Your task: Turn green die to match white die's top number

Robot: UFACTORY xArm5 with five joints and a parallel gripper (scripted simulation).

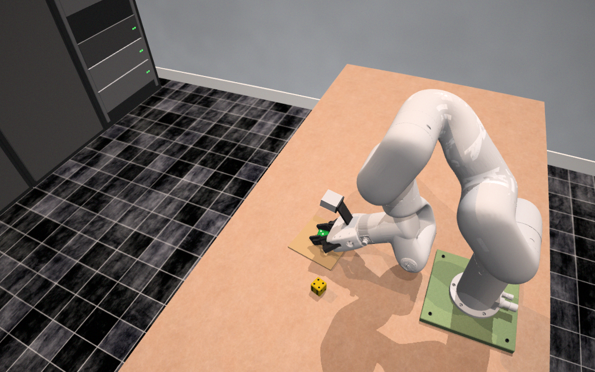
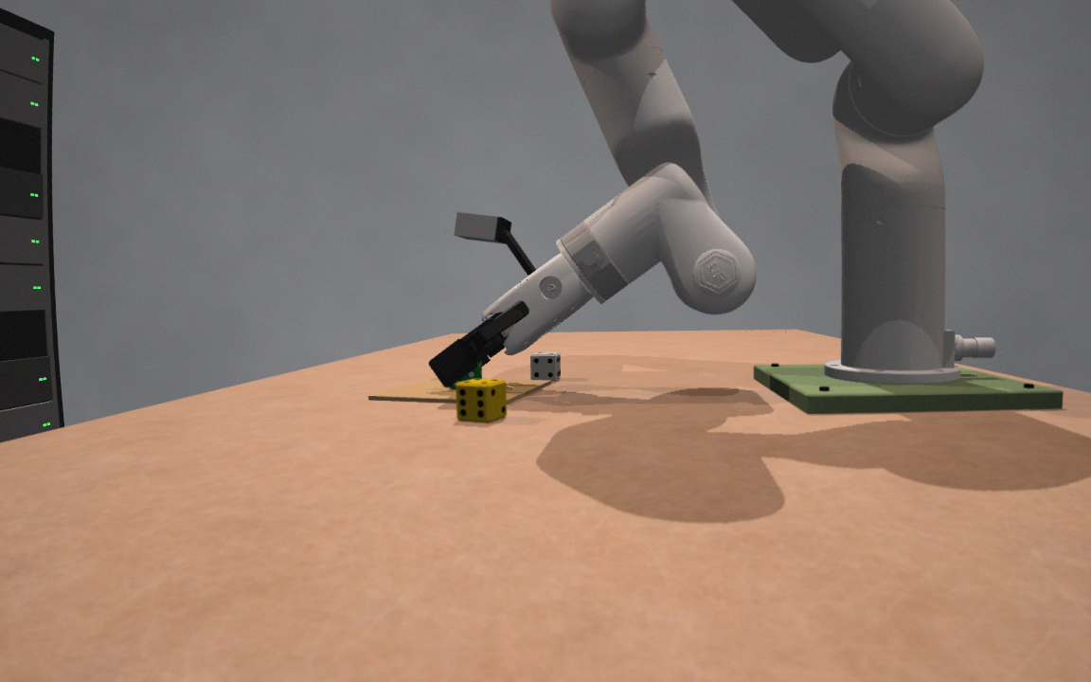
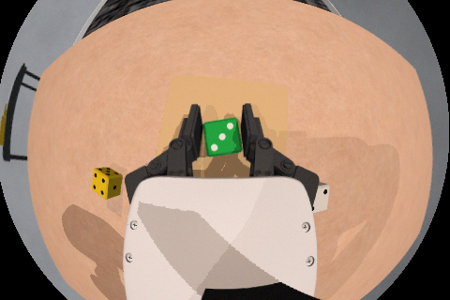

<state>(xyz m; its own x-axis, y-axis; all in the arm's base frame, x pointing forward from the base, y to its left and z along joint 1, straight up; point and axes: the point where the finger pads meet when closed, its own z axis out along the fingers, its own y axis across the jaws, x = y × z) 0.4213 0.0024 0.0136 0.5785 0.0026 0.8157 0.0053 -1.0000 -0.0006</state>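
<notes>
Right now my hand is 1 cm past the green die and 1 cm above it. The rest, counted from my hand: tan mat (3 cm below); white die (10 cm to the right, 7 cm behind, 2 cm below); yellow die (14 cm to the left, 6 cm behind, 2 cm below).
</notes>
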